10 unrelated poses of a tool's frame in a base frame.
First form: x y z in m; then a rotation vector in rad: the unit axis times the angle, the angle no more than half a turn.
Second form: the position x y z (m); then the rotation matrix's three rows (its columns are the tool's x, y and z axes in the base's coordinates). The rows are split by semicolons. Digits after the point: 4 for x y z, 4 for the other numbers.
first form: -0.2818 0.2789 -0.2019 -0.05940 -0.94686 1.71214
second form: -0.2818 0.2789 -0.2019; -0.3758 -0.7899 -0.4846; 0.8303 -0.0548 -0.5545; 0.4115 -0.6108 0.6765
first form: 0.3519 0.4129 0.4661 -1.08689 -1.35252 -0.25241
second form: 0.3519 0.4129 0.4661; 0.2725 0.7065 -0.6531; 0.4234 0.5215 0.7408; 0.8640 -0.4784 -0.1571
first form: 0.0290 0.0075 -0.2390 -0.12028 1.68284 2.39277
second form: 0.0290 0.0075 -0.2390; -0.9739 -0.2201 0.0556; 0.1267 -0.3240 0.9375; -0.1884 0.9201 0.3434
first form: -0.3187 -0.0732 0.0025 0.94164 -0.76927 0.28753
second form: -0.3187 -0.0732 0.0025; 0.7044 -0.5358 -0.4655; -0.0991 0.5752 -0.8120; 0.7028 0.6181 0.3521
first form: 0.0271 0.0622 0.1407 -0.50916 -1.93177 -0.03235
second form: 0.0271 0.0622 0.1407; -0.3225 0.3632 -0.8741; 0.3337 0.9078 0.2541; 0.8858 -0.2098 -0.4140
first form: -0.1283 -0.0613 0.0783 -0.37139 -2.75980 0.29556
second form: -0.1283 -0.0613 0.0783; -0.9082 0.2185 -0.3570; 0.2892 0.9442 -0.1576; 0.3027 -0.2464 -0.9207
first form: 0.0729 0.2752 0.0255 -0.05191 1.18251 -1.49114
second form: 0.0729 0.2752 0.0255; -0.3259 0.7177 0.6153; -0.7627 0.1850 -0.6198; -0.5587 -0.6713 0.4871
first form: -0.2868 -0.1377 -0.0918 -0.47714 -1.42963 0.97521
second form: -0.2868 -0.1377 -0.0918; -0.1361 -0.2709 -0.9529; 0.7884 0.5529 -0.2698; 0.5999 -0.7880 0.1383
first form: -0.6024 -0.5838 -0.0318 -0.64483 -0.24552 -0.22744
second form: -0.6024 -0.5838 -0.0318; 0.9464 0.2837 -0.1543; -0.1322 0.7763 0.6163; 0.2946 -0.5629 0.7722
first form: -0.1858 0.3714 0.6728 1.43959 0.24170 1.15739
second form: -0.1858 0.3714 0.6728; 0.4812 -0.4658 0.7426; 0.7241 -0.2663 -0.6362; 0.4941 0.8439 0.2092
